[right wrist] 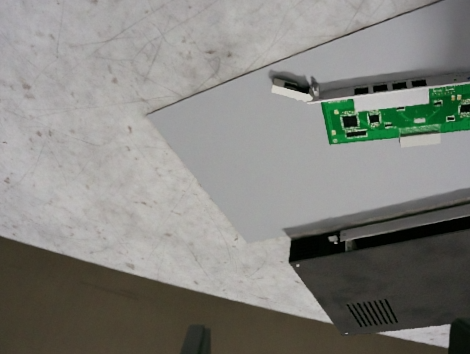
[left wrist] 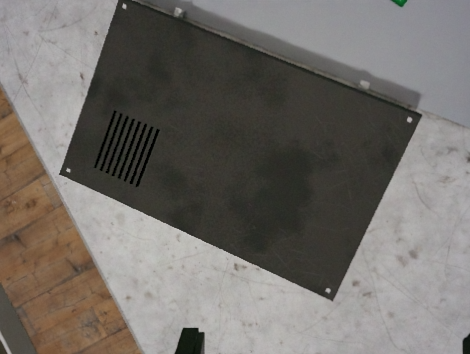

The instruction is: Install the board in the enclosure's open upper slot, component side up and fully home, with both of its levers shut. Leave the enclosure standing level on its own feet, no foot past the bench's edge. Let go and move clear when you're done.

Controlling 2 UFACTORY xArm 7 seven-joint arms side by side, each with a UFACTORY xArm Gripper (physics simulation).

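Frame: origin at the left arm's base, x ahead, y left, z up, level; centimetres.
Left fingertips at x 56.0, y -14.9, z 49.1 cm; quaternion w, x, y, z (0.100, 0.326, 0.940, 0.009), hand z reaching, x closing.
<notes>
Offsets run from my left fingertips to a thing's top centre. "*": to the spot under its first point. Level surfaces: height alone.
The dark enclosure @(dx +5.4, dy -13.2, dz -44.1 cm) (left wrist: 240, 150) (right wrist: 420, 275) stands on the bench, seen from above with its vent slots. In the right wrist view its mat-side face shows a dark opening and a light panel strip @(* dx -4.4, dy -22.6, dz -47.5 cm) (right wrist: 400, 223). Its feet are hidden. The green board @(* dx -22.0, dy -29.2, dz -48.5 cm) (right wrist: 385, 120) lies component side up on the grey mat, apart from the enclosure; a green corner @(* dx -23.9, dy -14.0, dz -48.6 cm) (left wrist: 399, 1) shows in the left wrist view. One white lever @(dx -25.5, dy -42.2, dz -47.1 cm) (right wrist: 291, 91) is swung outward; the other is out of view. My left gripper (left wrist: 330, 342) is open above the bench beside the enclosure. My right gripper (right wrist: 329, 340) is open, high above.
The grey mat @(dz -48.9 cm) (left wrist: 340, 35) (right wrist: 215, 165) lies along the enclosure's slot side. The pale bench @(dz -49.1 cm) (left wrist: 415, 210) (right wrist: 90, 150) ends close to the enclosure's vented corner; beyond its edge is wooden floor (left wrist: 40, 215) in the left wrist view and brown floor (right wrist: 75, 290) in the right.
</notes>
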